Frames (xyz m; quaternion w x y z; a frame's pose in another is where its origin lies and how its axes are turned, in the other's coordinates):
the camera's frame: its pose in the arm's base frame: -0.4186 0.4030 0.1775 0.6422 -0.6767 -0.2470 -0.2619
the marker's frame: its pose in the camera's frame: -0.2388 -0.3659 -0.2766 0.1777 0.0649 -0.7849 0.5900
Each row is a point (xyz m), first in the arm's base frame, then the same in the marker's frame.
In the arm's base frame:
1: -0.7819 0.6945 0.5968
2: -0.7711 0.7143 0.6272
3: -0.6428 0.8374 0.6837
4: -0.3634 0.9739 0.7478
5: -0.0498 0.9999 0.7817
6: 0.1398 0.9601 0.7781
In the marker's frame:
1: -0.0633 -0.6243 0.0129
2: -0.0847 -0.6552 0.0180
3: -0.1592 -0.7988 -0.0749
4: -0.3255 -0.9677 -0.2861
5: -0.5295 -1.0257 -0.5210
6: -0.6551 -1.0004 -0.6664

